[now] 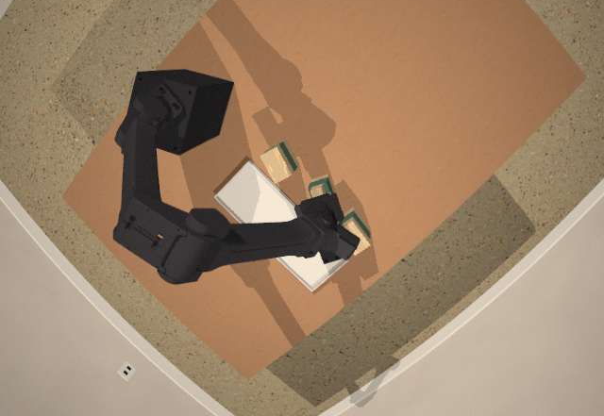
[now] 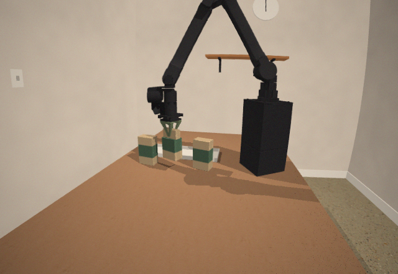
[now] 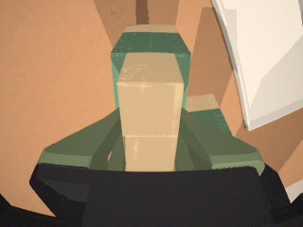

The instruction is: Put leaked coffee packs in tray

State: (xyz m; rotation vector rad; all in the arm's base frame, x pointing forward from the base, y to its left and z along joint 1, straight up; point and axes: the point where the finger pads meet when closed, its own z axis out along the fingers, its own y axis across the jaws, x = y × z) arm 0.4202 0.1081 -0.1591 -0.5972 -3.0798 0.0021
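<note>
Right now the white tray is 10 mm ahead of my hand, 180 mm to the right of it and 160 mm below it.
</note>
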